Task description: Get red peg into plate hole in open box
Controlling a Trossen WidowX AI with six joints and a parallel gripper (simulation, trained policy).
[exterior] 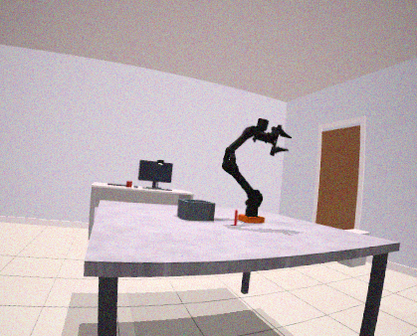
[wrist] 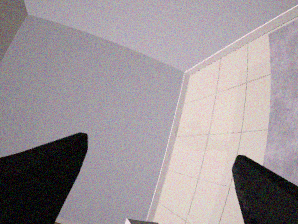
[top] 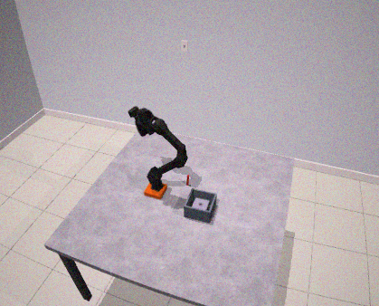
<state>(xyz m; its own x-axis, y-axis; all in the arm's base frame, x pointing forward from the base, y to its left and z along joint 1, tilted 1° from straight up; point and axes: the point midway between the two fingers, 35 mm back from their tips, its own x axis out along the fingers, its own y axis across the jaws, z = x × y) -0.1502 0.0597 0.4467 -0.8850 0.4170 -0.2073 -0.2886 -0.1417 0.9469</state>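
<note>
Right now the red peg is 43 cm below my gripper tip, 33 cm ahead of it and 8 cm to the left of it. The rest, counted from my gripper tip: dark grey box (51 cm ahead, 45 cm below, 9 cm to the right); plate (51 cm ahead, 43 cm below, 9 cm to the right).
</note>
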